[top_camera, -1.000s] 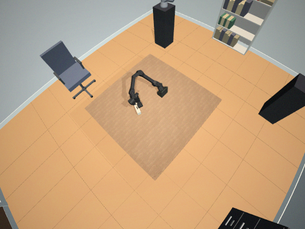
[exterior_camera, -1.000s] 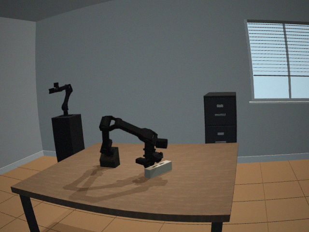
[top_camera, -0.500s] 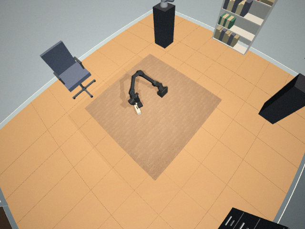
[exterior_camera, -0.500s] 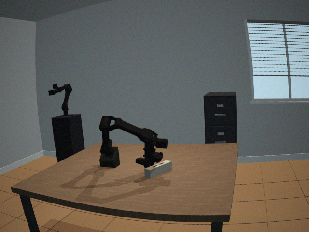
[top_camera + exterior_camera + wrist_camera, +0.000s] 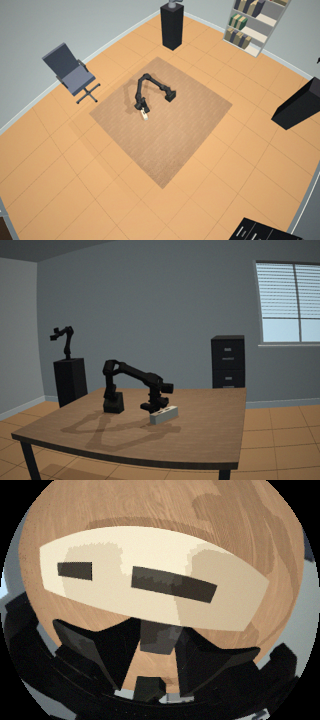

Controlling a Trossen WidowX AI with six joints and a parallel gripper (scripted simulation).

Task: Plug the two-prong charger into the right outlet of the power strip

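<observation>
The dark charger lies 2 cm ahead of my gripper tip, 1 cm to the right of it and 1 cm above it.
</observation>
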